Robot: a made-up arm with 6 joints.
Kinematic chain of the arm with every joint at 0, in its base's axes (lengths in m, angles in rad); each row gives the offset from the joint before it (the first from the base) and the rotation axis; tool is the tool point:
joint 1: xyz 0 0 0.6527 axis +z
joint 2: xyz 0.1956 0 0 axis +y
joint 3: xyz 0 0 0.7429 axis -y
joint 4: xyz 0 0 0.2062 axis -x
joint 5: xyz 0.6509 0 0 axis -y
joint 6: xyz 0.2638 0 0 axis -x
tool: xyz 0 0 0
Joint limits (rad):
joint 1: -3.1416..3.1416
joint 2: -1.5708..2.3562
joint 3: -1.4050..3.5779
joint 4: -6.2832..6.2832
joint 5: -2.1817..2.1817
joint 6: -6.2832..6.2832
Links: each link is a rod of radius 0.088 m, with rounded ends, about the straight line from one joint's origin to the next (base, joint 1, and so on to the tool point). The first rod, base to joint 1, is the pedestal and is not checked.
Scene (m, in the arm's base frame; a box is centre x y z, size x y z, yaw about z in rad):
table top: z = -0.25
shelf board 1: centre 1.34 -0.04 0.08 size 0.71 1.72 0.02 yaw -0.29
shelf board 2: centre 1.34 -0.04 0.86 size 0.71 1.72 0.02 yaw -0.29
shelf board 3: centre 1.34 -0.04 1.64 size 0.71 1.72 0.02 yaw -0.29
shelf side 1: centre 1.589 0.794 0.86 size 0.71 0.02 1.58 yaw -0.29
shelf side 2: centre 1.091 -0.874 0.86 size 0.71 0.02 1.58 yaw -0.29
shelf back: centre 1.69 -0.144 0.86 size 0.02 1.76 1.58 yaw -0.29
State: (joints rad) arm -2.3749 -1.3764 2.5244 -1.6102 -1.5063 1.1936
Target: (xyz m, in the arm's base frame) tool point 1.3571 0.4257 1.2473
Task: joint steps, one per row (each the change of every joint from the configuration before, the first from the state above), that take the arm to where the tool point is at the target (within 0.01 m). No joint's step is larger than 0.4 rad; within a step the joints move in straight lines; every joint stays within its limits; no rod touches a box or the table.
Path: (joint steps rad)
1: 0.3902 0.3085 -0.0253 0.2971 -0.1930 0.0791
2: 0.3901 0.3086 -0.0252 0.2970 -0.1929 0.0791
3: 0.3902 0.3085 -0.0253 0.2971 -0.1930 0.0792
4: 0.3157 0.3856 0.0194 -0.1470 -0.0193 -0.0475
5: 0.3157 0.3855 0.0193 -0.1469 -0.0193 -0.0475
6: 0.3157 0.3856 0.0194 -0.1470 -0.0193 -0.0475
7: 0.3158 0.3855 0.0193 -0.1469 -0.0193 -0.0474
8: 0.3157 0.3856 0.0194 -0.1470 -0.0193 -0.0475
9: -0.0803 -0.1107 -0.3673 0.0758 0.1268 0.0000
10: -0.0804 -0.1106 -0.3674 0.0758 0.1268 0.0000
11: -0.0803 -0.1106 -0.3673 0.0759 0.1268 0.0000

